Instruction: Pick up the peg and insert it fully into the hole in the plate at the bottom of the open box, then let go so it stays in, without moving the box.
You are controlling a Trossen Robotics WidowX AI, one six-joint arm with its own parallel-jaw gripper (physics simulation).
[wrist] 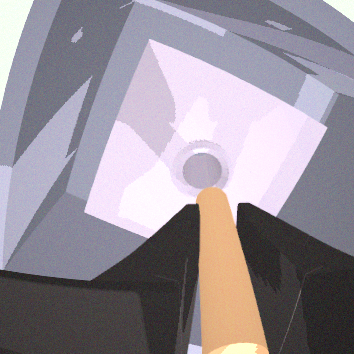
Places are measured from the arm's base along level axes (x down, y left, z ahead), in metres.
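Pixels of known places: gripper, fingertip midpoint: (pixel 217 215).
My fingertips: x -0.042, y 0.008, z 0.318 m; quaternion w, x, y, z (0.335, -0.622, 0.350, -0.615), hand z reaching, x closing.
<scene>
Behind a point stands the place of what it marks.
My gripper (pixel 217 215) @(x -0.042, y 0.008, z 0.318 m) is shut on the orange-tan peg (pixel 222 280) @(x -0.077, y 0.010, z 0.319 m), which runs lengthwise between the two black fingers, its rounded far tip just past the fingertips. The pale pink plate (pixel 145 185) @(x -0.004, y 0.031, z 0.298 m) lies at the bottom of the open grey box (pixel 40 225) @(x 0.000, y 0.072, z 0.241 m). The round hole (pixel 202 170) with its bevelled rim is near the middle of the plate. In the wrist view the peg's tip appears just below the hole and overlaps the lower edge of its rim. The tip is outside the hole opening; its height above the plate is hard to tell.
The box's grey inner walls surround the plate, with one wall (pixel 325 185) @(x 0.008, y -0.056, z 0.343 m) at the right and another (pixel 107 100) @(x 0.046, y 0.073, z 0.313 m) at the upper left. The black fingers hide part of the near wall and the plate's near edge. Shadows fall across the plate and walls.
</scene>
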